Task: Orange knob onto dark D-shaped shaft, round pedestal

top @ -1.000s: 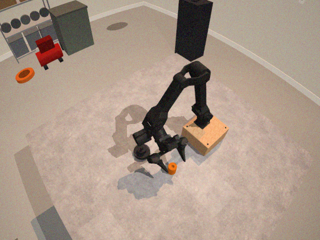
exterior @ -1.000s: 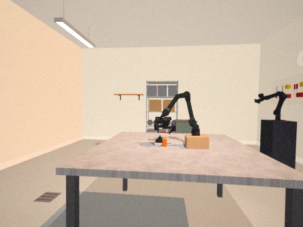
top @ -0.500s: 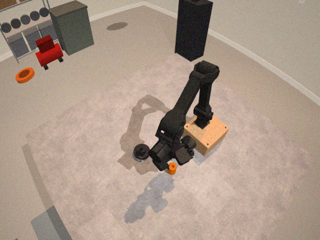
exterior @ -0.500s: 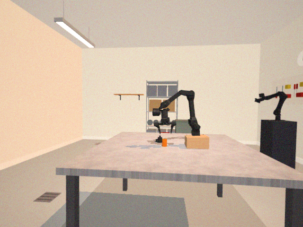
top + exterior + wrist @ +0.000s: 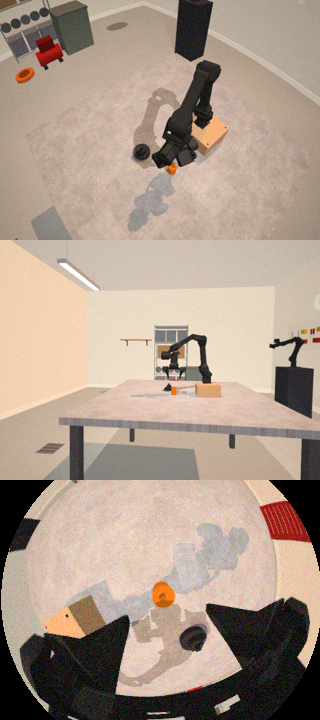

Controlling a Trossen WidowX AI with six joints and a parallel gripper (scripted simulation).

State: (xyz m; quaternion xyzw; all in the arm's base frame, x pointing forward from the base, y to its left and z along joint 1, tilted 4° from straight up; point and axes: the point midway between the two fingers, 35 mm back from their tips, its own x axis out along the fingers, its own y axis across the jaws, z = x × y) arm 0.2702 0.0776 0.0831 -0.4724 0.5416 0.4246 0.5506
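My gripper tip is 10 cm above the orange knob. The rest, counted from my gripper tip: dark round pedestal (5 cm ahead, 17 cm to the right, 9 cm below).
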